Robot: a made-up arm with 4 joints.
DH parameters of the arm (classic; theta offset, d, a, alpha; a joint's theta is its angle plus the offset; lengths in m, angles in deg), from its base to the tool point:
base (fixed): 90 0.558 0.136 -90
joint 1: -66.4 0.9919 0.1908 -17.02
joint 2: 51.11 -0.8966 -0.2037 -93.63
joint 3: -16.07 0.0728 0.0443 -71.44
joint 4: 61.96 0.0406 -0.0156 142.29
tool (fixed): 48.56 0.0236 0 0
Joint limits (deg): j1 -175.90..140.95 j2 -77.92..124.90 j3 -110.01..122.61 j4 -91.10..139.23
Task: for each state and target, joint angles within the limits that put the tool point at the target. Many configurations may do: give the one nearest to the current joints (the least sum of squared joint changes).
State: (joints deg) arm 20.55 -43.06 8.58 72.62
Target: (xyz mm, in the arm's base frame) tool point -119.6 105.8 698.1
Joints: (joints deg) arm 19.18 -71.80 -32.54 31.95
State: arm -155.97 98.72 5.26 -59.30
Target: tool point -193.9 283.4 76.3
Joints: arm -159.62 84.66 -25.95 -47.49
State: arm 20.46 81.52 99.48 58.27
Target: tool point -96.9 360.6 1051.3
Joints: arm 46.76 119.84 87.64 63.67
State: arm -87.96 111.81 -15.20 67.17
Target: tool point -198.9 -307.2 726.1
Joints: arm -36.26 94.47 -25.35 77.03
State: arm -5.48 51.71 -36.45 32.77
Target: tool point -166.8 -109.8 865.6
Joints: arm 15.95 31.21 0.24 36.64
